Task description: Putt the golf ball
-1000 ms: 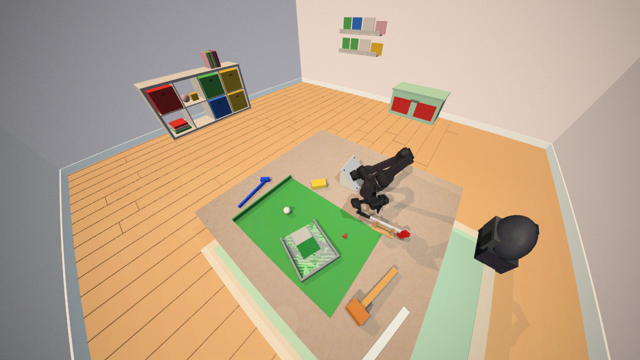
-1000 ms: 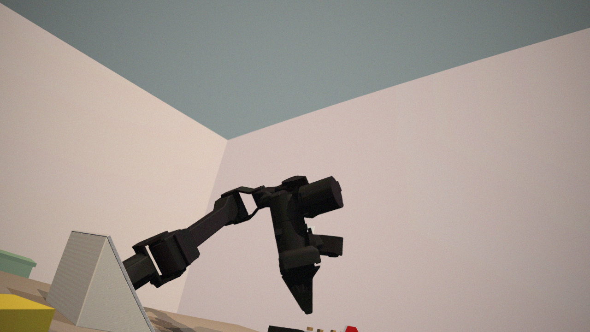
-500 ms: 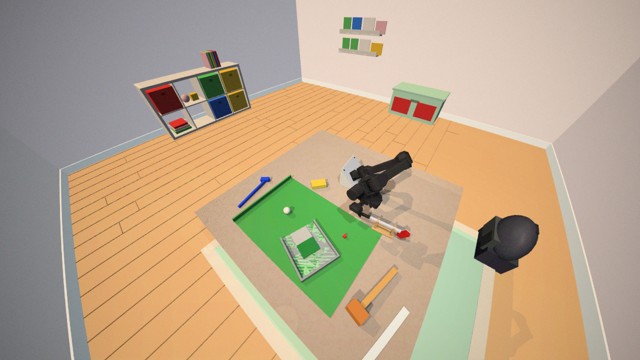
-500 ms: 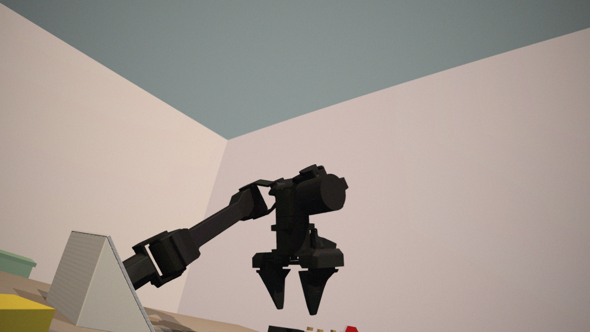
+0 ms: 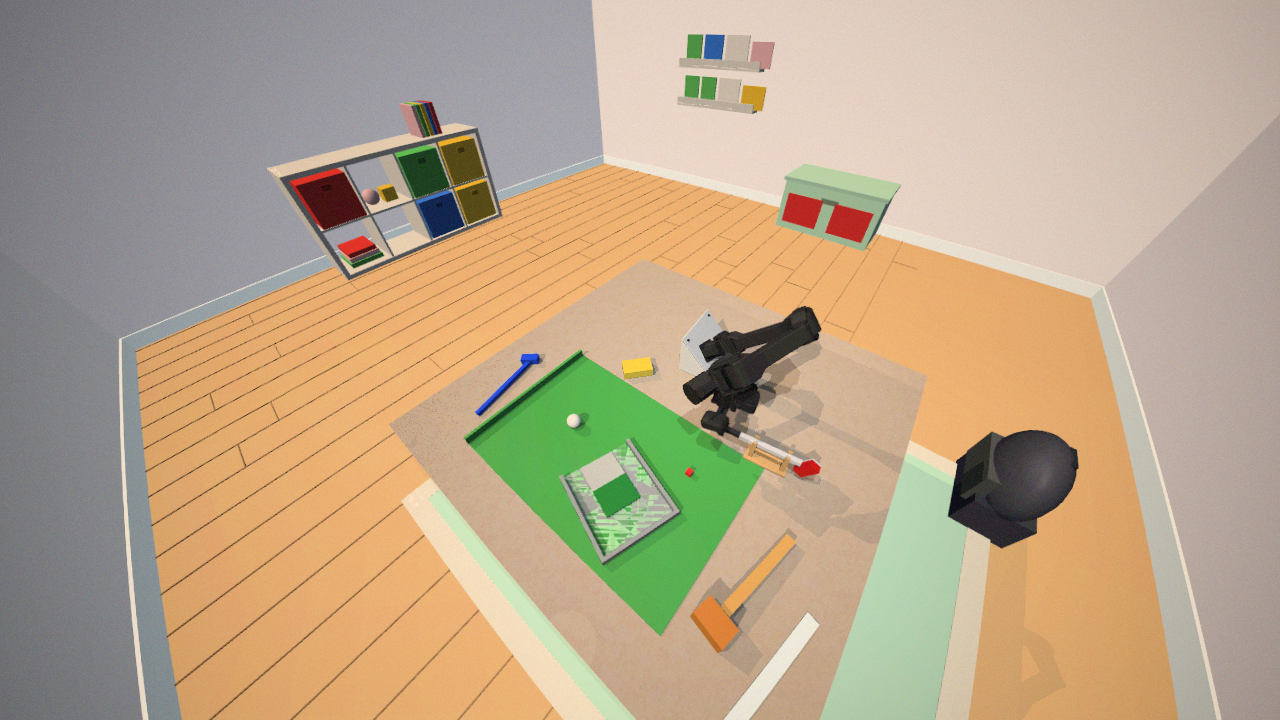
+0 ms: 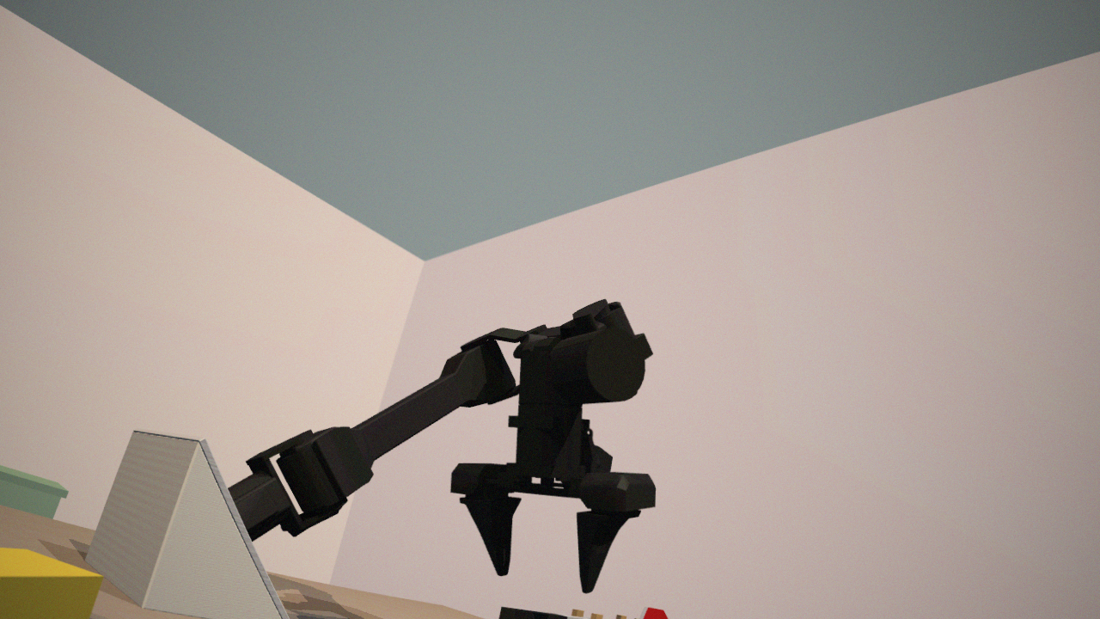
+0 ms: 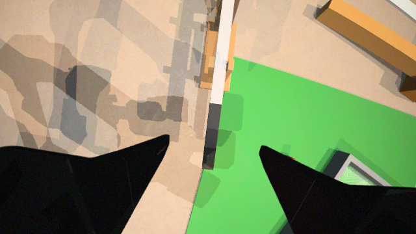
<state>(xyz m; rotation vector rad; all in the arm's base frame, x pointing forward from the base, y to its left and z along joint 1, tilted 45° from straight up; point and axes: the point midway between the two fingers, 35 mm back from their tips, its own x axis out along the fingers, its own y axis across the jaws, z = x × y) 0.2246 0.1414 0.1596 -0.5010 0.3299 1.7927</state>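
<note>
The yellow block is 38 cm to the right of my gripper tip, 8 cm below it and 3 cm behind it. From my gripper tip the other things lie so: wooden stand 13 cm to the left, 6 cm below, 3 cm behind; then red putter 11 cm to the left, 4 cm below, 3 cm behind; then small red cube 15 cm ahead, 8 cm below, 1 cm to the right.
</note>
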